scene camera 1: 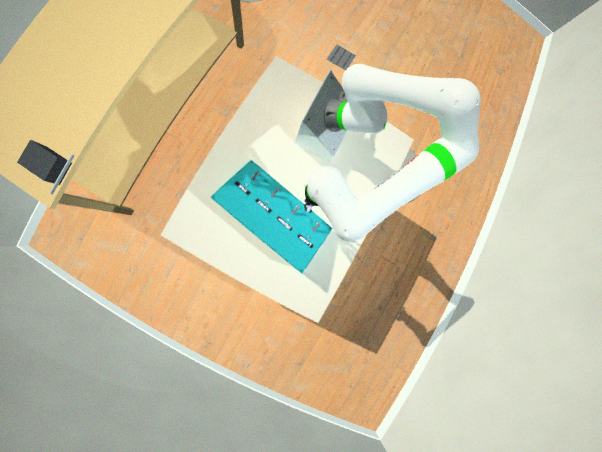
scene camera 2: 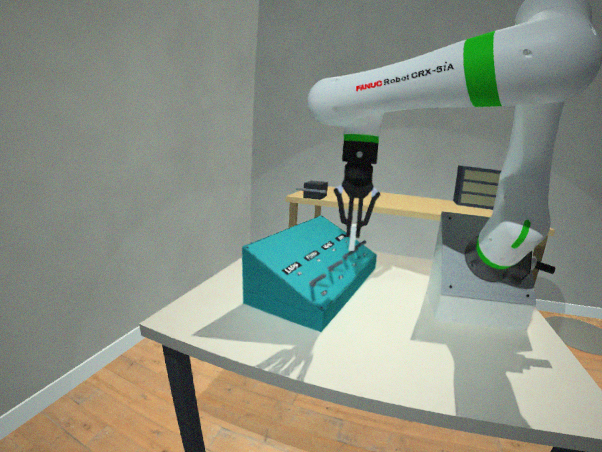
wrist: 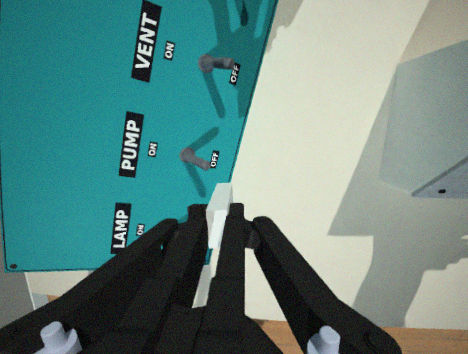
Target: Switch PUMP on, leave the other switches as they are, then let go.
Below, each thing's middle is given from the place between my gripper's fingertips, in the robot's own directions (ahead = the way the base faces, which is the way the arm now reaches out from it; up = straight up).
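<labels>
Teal sloped switch panel [scene camera 2: 278, 270]: my hand 90 mm above it, 80 mm to the left of it, 130 mm short of it.
</labels>
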